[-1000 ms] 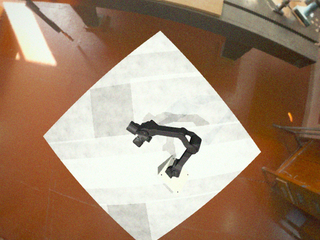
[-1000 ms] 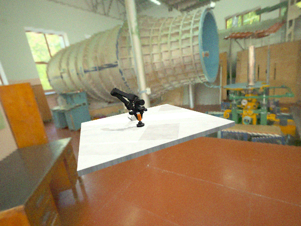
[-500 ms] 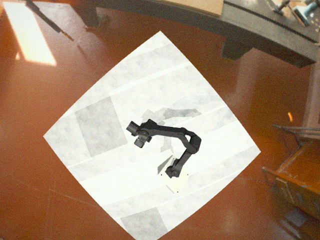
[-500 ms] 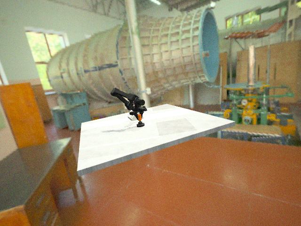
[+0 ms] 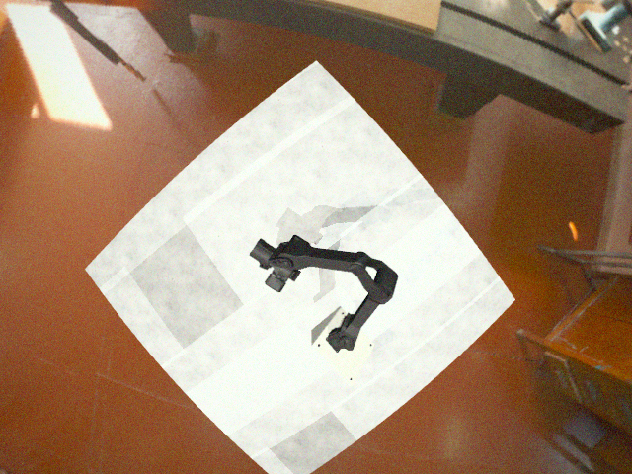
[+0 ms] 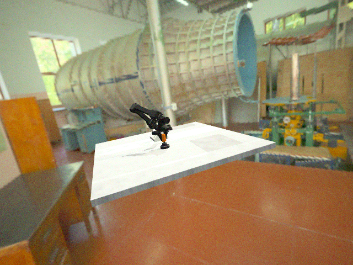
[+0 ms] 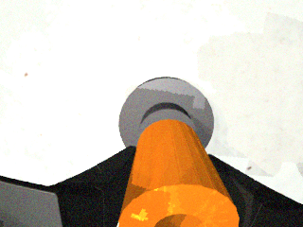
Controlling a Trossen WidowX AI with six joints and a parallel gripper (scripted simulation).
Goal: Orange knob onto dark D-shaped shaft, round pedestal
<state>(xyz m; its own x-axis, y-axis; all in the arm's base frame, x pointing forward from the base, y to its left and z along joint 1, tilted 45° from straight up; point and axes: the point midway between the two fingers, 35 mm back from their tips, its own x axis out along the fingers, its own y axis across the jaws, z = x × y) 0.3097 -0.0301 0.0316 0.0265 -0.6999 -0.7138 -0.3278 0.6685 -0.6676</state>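
My gripper tip is now 20 mm below the orange knob. Round my gripper tip: pedestal 40 mm below.
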